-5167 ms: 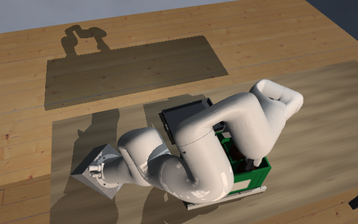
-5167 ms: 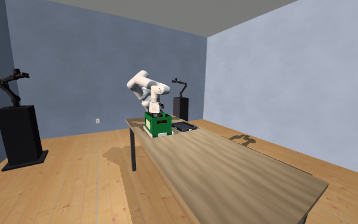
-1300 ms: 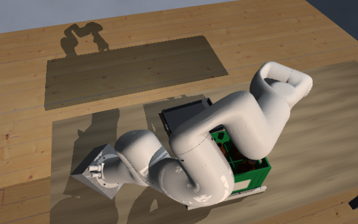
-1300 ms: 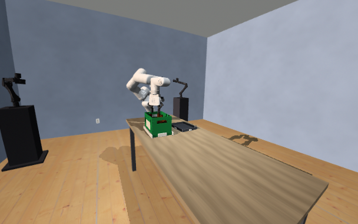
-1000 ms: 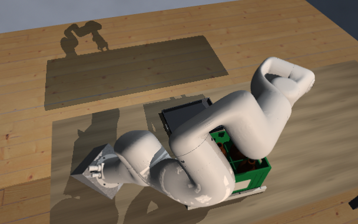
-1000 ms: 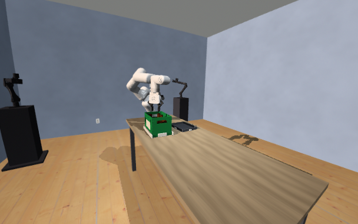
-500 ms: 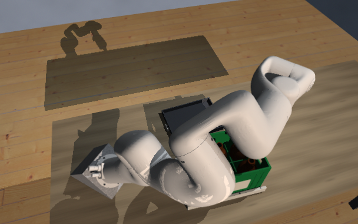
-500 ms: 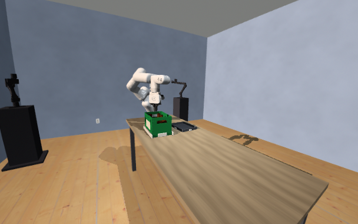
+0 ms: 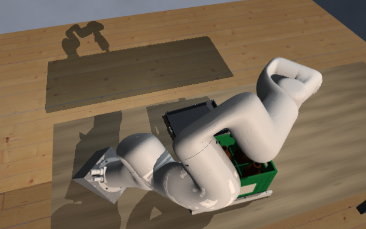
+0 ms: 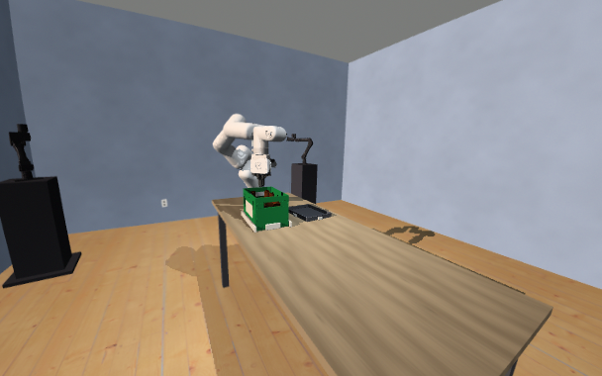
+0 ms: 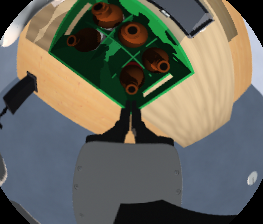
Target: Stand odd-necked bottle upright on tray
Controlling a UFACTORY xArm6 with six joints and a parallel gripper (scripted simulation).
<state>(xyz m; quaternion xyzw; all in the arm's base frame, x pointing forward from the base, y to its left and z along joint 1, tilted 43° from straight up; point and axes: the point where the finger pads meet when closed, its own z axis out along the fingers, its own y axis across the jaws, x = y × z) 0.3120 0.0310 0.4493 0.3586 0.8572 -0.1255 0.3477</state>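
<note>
Now: hand 8 cm past the green crate, 6 cm to the right of it and 16 cm above it. Round my hand: dark tray 5 cm behind, 36 cm to the left, 23 cm below.
</note>
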